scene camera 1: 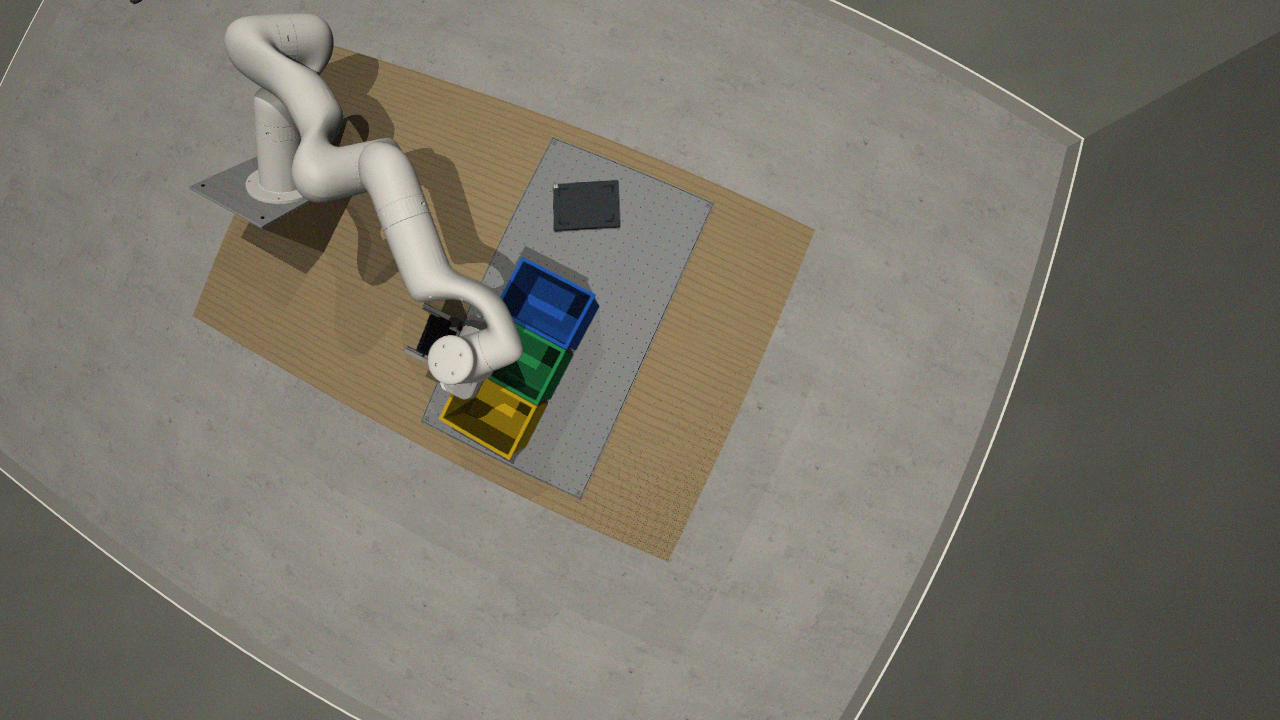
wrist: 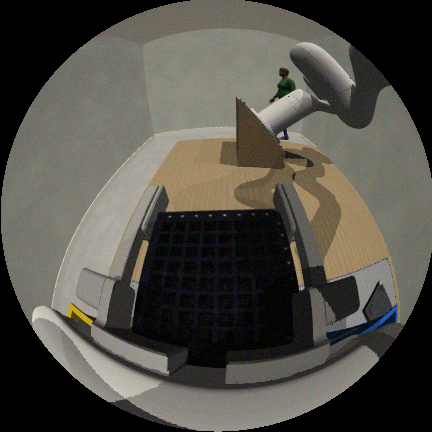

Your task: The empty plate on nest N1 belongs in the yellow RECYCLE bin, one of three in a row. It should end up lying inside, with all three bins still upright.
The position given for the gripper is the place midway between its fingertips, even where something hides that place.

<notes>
In view: the gripper (scene camera 1: 414,327), a blue bin (scene camera 1: 551,306), a yellow bin (scene camera 1: 496,417), a green bin (scene camera 1: 535,376) and a black plate (scene camera 1: 436,327).
The blue bin also shows in the wrist view (wrist: 334,336). The black plate shows as well in the wrist view (wrist: 212,281). The gripper also shows in the wrist view (wrist: 219,190).
</notes>
